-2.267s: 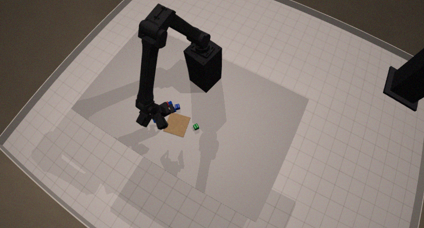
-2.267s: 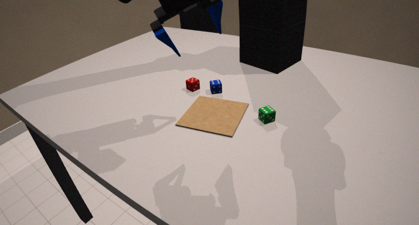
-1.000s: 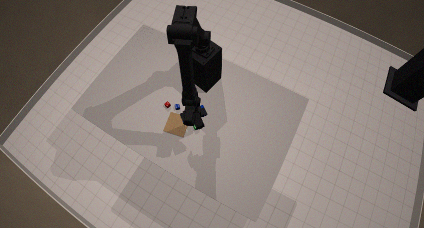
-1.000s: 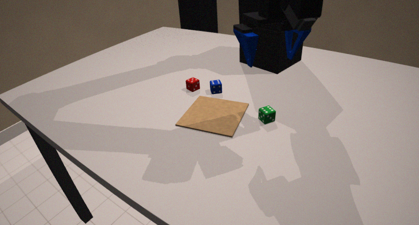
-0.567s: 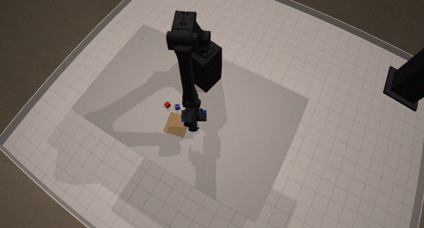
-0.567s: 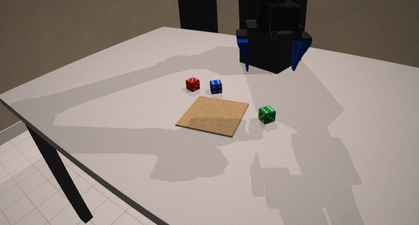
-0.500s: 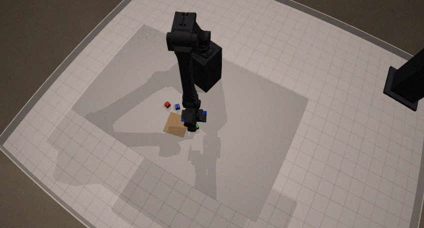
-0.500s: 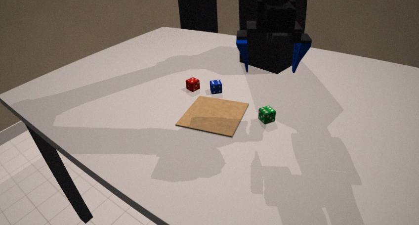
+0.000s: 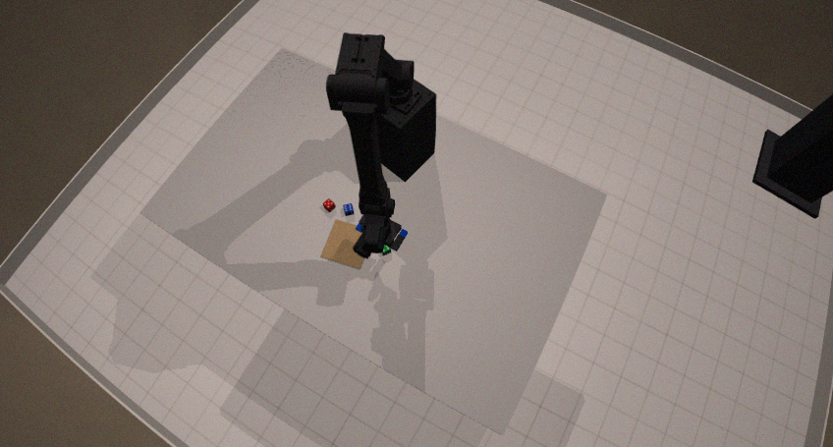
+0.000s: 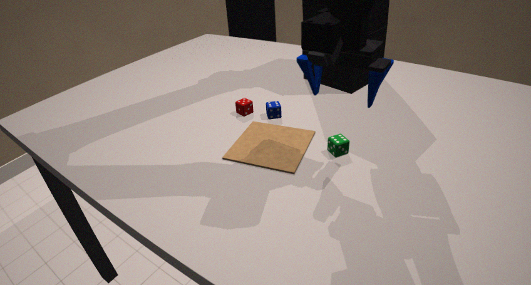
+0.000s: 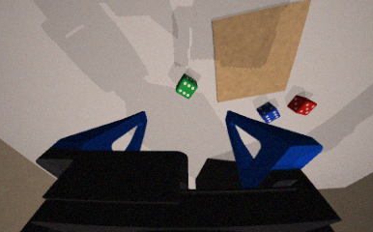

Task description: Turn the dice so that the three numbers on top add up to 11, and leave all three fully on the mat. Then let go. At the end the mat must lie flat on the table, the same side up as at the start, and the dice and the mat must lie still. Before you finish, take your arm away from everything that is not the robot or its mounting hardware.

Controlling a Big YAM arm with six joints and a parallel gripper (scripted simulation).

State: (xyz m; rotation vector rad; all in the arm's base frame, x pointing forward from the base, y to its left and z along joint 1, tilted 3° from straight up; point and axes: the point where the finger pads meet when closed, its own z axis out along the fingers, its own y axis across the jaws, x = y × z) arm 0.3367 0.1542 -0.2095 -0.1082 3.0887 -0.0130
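Right now the green die is 10 cm below my hand. Also, from my hand: tan mat: 5 cm ahead, 12 cm to the right, 11 cm below; then red die: 2 cm behind, 25 cm to the right, 10 cm below; then blue die: 5 cm behind, 18 cm to the right, 10 cm below.
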